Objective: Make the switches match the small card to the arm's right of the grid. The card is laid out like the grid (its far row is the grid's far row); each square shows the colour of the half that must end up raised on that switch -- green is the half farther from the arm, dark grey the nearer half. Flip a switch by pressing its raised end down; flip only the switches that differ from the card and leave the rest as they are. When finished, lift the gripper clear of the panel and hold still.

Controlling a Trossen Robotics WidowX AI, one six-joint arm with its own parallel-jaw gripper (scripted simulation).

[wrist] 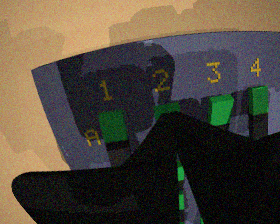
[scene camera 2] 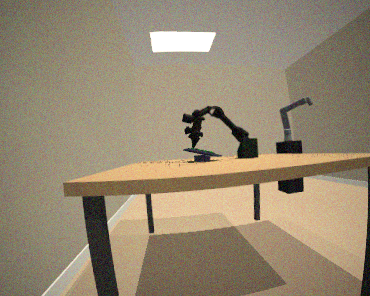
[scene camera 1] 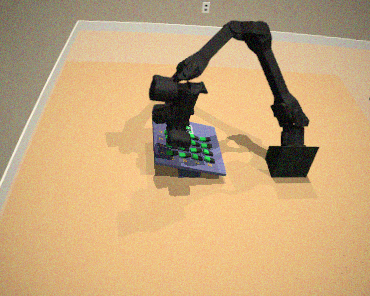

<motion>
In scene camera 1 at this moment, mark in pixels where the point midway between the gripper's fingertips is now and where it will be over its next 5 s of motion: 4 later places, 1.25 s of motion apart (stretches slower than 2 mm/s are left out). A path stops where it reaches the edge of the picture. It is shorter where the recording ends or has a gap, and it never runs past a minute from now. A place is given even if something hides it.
My gripper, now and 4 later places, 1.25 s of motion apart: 169, 143; 173, 125; 168, 136; 168, 137; 174, 127
</motion>
